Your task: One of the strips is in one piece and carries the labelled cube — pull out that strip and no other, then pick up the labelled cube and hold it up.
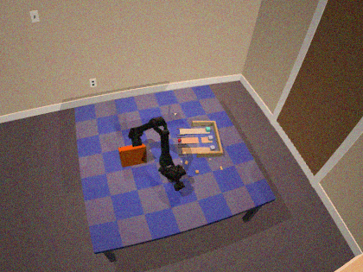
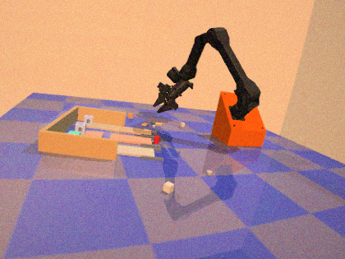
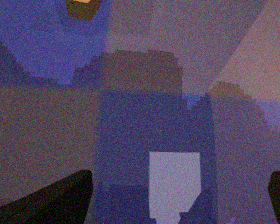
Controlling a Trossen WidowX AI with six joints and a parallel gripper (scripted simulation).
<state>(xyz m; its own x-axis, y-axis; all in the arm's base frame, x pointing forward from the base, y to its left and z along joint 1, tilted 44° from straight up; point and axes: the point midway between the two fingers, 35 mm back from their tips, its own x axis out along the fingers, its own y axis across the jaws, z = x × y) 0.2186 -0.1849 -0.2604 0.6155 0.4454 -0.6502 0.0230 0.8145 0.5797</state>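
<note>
The red cylinder is 100 mm ahead of my gripper tip, 370 mm to the left of it and 30 mm below it. Also, from my gripper tip: peach strip: 180 mm ahead, 360 mm to the left, 30 mm below.
</note>
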